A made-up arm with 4 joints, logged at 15 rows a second.
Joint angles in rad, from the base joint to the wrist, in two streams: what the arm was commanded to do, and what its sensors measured. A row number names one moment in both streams.
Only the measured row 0 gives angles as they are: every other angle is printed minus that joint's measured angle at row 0.
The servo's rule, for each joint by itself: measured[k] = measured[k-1] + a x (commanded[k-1-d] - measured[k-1]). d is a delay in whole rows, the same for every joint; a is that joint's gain. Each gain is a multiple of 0.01, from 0.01 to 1. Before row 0 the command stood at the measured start. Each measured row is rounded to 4 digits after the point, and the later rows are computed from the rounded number. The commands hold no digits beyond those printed.
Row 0, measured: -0.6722, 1.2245, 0.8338, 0.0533
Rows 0 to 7, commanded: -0.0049, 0.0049, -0.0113, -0.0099; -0.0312, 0.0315, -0.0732, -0.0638; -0.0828, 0.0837, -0.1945, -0.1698; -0.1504, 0.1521, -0.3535, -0.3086; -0.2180, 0.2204, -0.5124, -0.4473; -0.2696, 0.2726, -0.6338, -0.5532; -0.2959, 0.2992, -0.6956, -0.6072; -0.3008, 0.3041, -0.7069, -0.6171
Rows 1 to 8, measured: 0.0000, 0.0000, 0.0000, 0.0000; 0.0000, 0.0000, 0.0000, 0.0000; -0.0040, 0.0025, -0.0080, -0.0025; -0.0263, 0.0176, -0.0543, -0.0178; -0.0726, 0.0520, -0.1538, -0.0558; -0.1364, 0.1041, -0.2956, -0.1190; -0.2033, 0.1646, -0.4495, -0.2011; -0.2577, 0.2208, -0.5804, -0.2891
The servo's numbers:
d 2
a 0.82 0.52 0.71 0.25

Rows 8 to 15, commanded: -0.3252, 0.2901, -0.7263, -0.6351; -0.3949, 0.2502, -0.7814, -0.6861; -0.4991, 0.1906, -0.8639, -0.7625; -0.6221, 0.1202, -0.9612, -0.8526; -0.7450, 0.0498, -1.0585, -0.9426; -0.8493, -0.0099, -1.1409, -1.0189; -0.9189, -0.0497, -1.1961, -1.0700; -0.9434, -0.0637, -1.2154, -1.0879
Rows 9 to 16, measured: -0.2890, 0.2616, -0.6622, -0.3686; -0.2987, 0.2837, -0.6939, -0.4307; -0.3204, 0.2870, -0.7169, -0.4818; -0.3815, 0.2679, -0.7627, -0.5329; -0.4779, 0.2277, -0.8346, -0.5903; -0.5961, 0.1718, -0.9245, -0.6559; -0.7182, 0.1084, -1.0196, -0.7276; -0.8257, 0.0469, -1.1057, -0.8004
